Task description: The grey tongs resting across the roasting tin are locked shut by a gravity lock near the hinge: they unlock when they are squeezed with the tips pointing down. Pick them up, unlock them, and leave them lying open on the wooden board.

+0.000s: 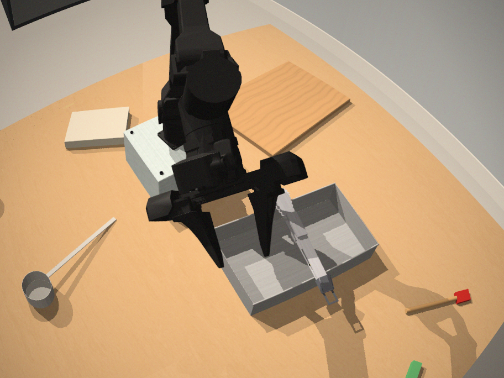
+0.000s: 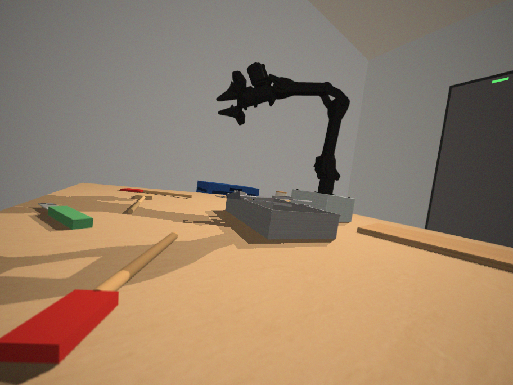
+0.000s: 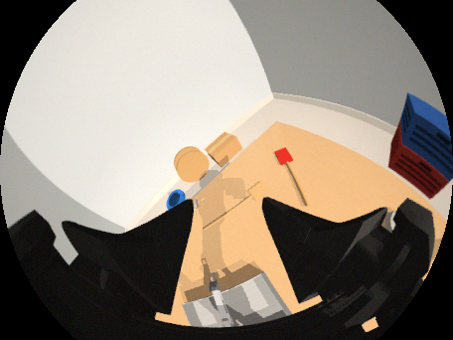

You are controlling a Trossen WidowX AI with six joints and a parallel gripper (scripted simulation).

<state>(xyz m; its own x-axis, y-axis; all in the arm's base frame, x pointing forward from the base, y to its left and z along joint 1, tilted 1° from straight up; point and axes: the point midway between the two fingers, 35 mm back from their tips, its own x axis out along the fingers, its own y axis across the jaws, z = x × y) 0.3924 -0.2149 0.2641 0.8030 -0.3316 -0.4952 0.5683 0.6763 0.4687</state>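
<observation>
Right now the grey roasting tin is 320 mm below my gripper tip, 260 mm to the left of it and 80 mm behind it. Round my gripper tip: beige slab (660 mm behind, 340 mm below, 130 mm to the left); then wooden board (590 mm to the left, 420 mm behind, 340 mm below).
</observation>
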